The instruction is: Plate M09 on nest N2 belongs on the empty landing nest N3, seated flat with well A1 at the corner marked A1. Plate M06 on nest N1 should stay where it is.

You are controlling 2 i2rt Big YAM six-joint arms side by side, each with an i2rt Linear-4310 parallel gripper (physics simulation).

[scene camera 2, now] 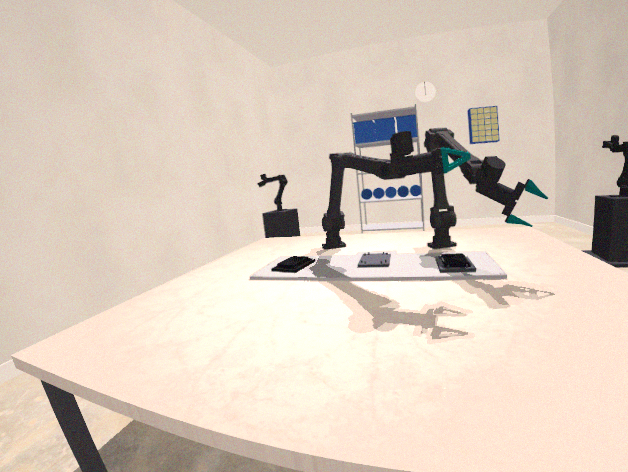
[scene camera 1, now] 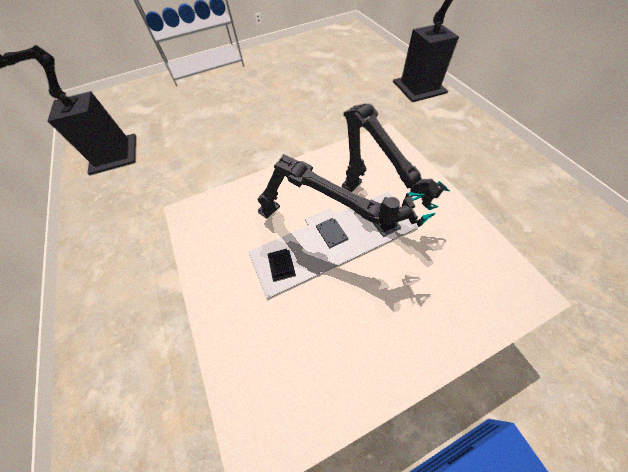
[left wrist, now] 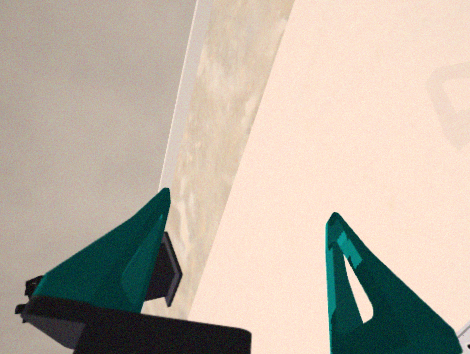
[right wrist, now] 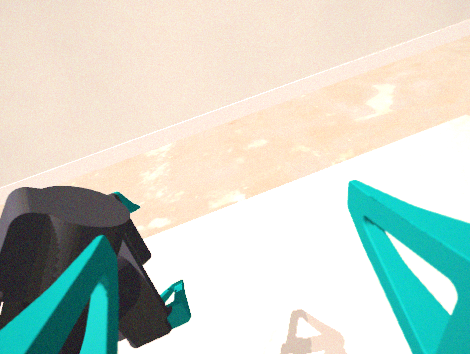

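Observation:
In scene camera 2, a black plate (scene camera 1: 281,264) (scene camera 2: 293,263) sits at the left of the white board (scene camera 1: 269,290) (scene camera 2: 350,274). The empty grey nest with small pins (scene camera 1: 332,232) (scene camera 2: 374,259) is in the middle. A second black plate (scene camera 2: 455,261) sits on a dark nest at the right; the right arm mostly hides it in scene camera 1. Plate labels and the A1 marks are too small to read. My left gripper (scene camera 1: 442,198) (scene camera 2: 539,211) (left wrist: 250,206) (right wrist: 157,245) is open and empty, high above the table right of the board. My right gripper (scene camera 2: 464,159) (right wrist: 230,219) is open and empty, raised close to the left one.
The two arms reach over the board from its far side, and their wrists are close together. The pale table (scene camera 1: 355,365) (scene camera 2: 253,385) (left wrist: 300,125) extends around the board. A shelf rack, pedestals with other arms and a blue object stand away from the table.

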